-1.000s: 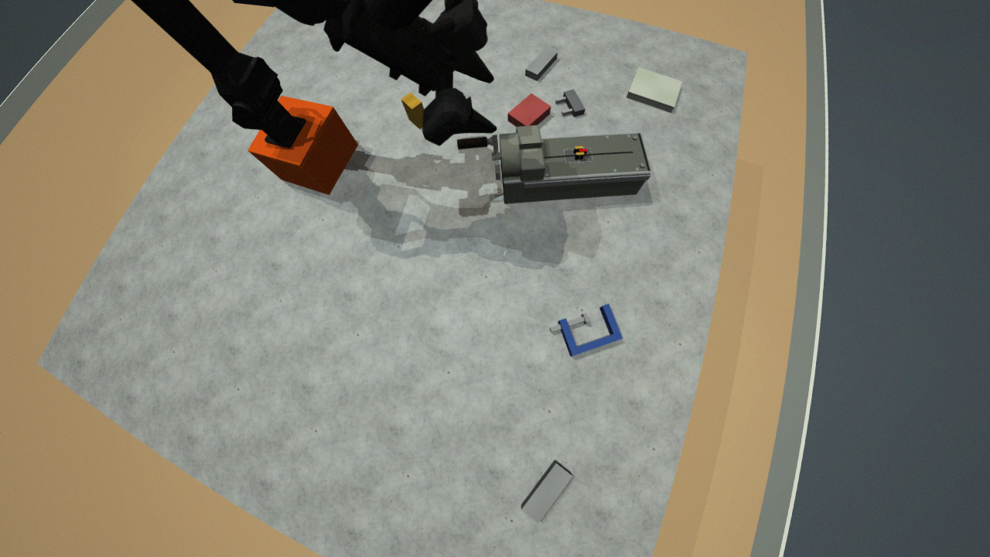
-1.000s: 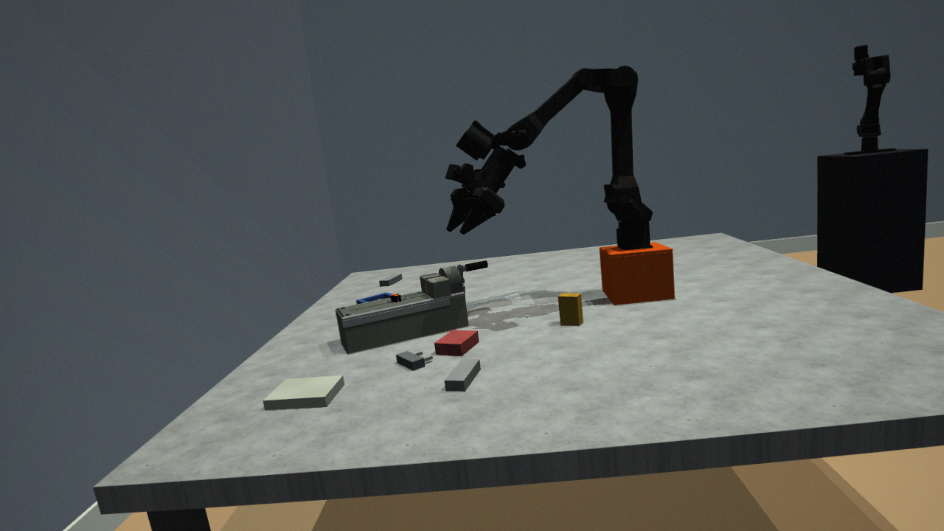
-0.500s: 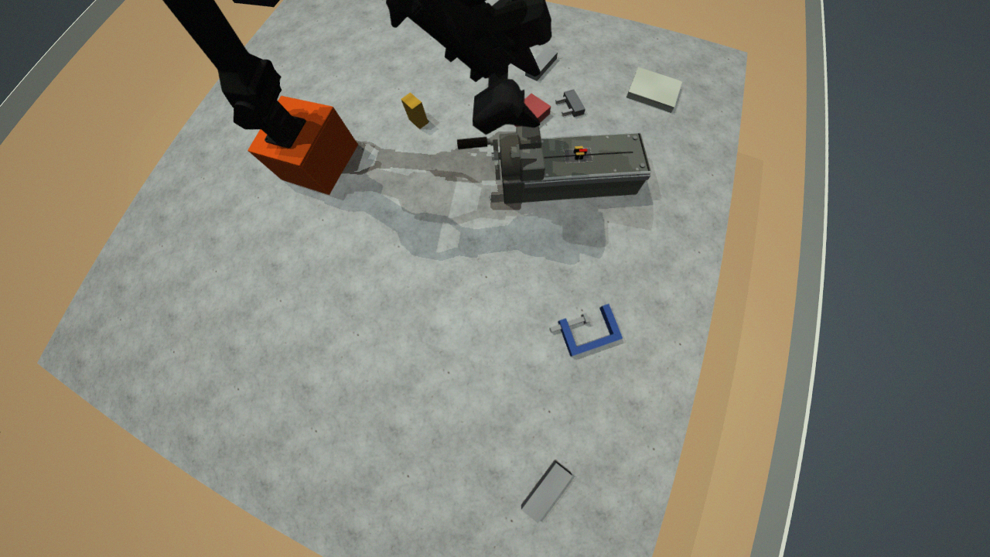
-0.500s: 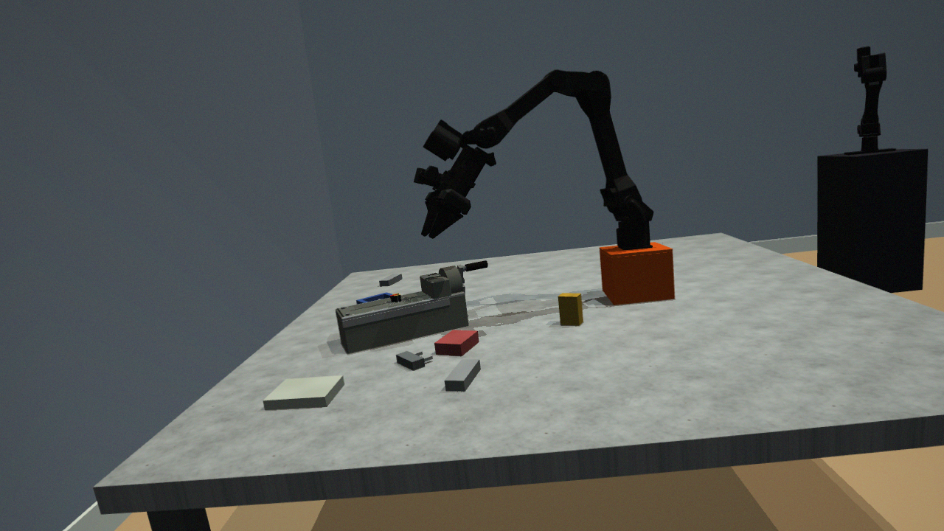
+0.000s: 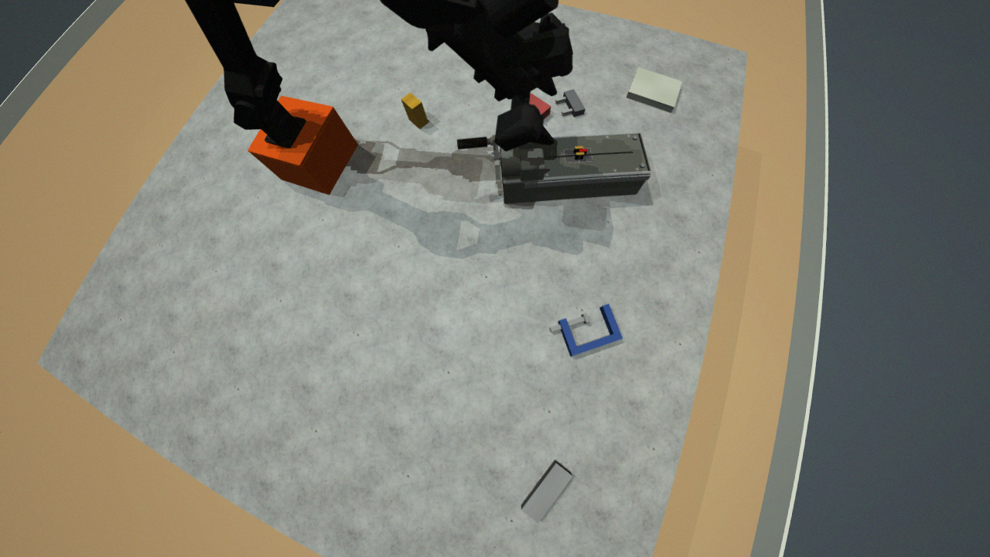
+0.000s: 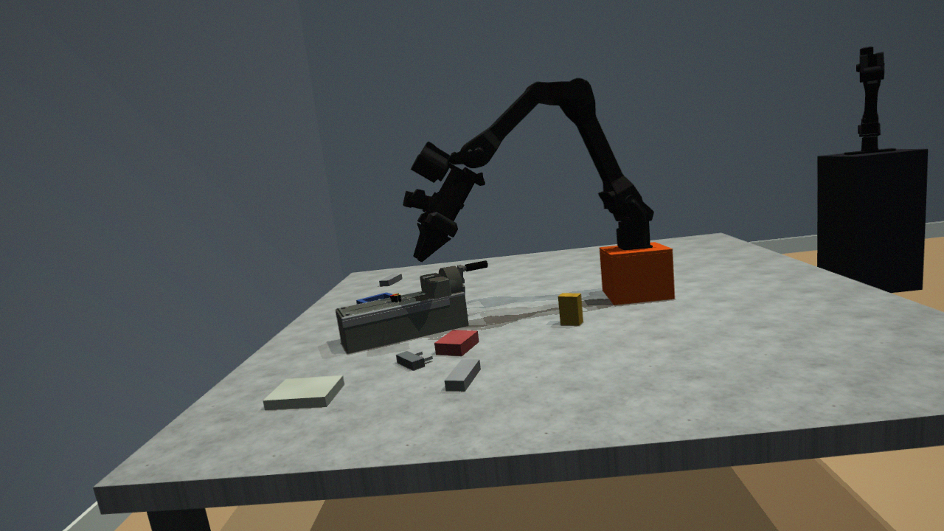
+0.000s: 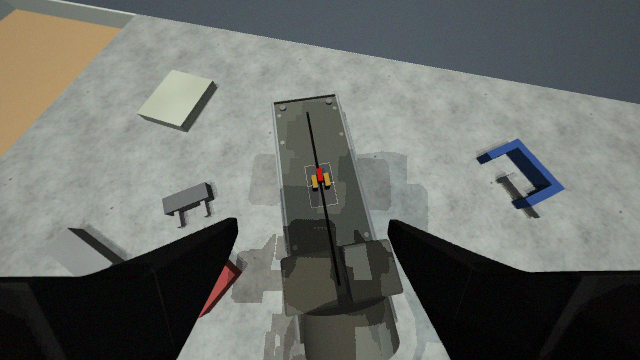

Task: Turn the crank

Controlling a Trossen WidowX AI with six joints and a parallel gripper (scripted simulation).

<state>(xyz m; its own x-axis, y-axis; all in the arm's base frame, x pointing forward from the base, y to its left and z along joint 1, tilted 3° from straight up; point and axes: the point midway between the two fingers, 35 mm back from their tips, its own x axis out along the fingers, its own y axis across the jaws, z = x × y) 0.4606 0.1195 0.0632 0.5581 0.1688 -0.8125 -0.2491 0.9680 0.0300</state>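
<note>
My gripper tip is 120 mm past the black crank handle, 60 mm to the left of it and 40 mm above it. Round my gripper tip: red pointer 70 mm below, 60 mm ahead, 10 mm to the left; grey bracket 190 mm to the left, 150 mm below; red block 150 mm below, 130 mm to the left, 80 mm behind.
</note>
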